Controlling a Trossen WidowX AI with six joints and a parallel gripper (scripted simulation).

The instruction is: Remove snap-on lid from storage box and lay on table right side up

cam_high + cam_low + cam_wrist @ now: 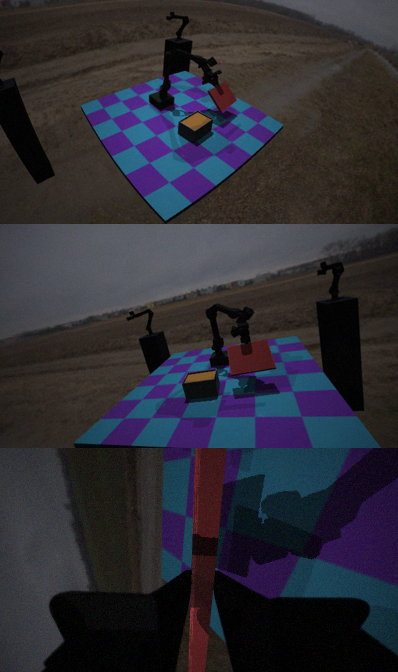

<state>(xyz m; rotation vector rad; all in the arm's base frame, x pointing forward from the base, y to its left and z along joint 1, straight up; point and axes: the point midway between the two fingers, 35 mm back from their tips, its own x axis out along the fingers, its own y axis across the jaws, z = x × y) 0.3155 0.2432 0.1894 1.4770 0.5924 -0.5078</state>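
Right now the red lid is 6 cm ahead of my gripper tip, 5 cm below it and 1 cm to the left of it. From my gripper tip the other things lie so: storage box (31 cm to the right, 18 cm below, 8 cm ahead).
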